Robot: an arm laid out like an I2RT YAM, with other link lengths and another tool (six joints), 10 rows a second.
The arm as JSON. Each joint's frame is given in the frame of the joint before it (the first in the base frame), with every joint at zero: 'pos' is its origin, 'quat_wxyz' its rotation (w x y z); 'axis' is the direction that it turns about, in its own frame. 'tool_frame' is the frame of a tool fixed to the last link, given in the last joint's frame.
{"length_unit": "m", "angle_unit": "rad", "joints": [
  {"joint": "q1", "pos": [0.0, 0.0, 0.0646], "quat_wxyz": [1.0, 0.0, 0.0, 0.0], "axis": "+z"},
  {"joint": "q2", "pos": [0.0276, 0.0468, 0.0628], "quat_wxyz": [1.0, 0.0, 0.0, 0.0], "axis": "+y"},
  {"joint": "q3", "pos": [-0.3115, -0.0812, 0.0], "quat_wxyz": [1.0, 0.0, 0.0, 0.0], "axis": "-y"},
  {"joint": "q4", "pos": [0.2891, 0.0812, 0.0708], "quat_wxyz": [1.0, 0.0, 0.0, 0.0], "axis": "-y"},
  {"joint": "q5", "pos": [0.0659, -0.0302, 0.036], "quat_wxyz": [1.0, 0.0, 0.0, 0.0], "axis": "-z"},
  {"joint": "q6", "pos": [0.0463, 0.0, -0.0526], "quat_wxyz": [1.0, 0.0, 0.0, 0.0], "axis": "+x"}
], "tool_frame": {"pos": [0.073, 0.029, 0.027], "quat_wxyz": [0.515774, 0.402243, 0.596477, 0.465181]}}
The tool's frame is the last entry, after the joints.
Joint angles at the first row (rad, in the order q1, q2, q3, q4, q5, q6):
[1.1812, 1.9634, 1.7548, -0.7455, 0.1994, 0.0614]
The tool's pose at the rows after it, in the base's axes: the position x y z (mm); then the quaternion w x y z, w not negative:
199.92 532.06 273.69 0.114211 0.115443 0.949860 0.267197
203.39 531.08 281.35 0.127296 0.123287 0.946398 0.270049
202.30 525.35 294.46 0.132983 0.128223 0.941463 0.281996
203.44 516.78 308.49 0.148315 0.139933 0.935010 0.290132
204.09 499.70 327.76 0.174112 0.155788 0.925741 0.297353
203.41 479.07 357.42 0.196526 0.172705 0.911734 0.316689
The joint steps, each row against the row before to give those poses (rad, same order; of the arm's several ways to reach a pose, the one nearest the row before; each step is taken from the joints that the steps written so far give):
[0.0000, 0.0200, 0.0154, -0.0016, 0.0184, 0.0106]
[0.0000, -0.0045, 0.0138, -0.0061, 0.0276, 0.0077]
[0.0000, -0.0322, -0.0122, 0.0061, 0.0077, 0.0077]
[0.0000, -0.0353, -0.0123, 0.0001, 0.0321, 0.0138]
[0.0000, -0.0611, -0.0306, -0.0031, 0.0551, 0.0138]
[-0.0031, -0.0767, -0.0216, -0.0046, 0.0431, 0.0153]

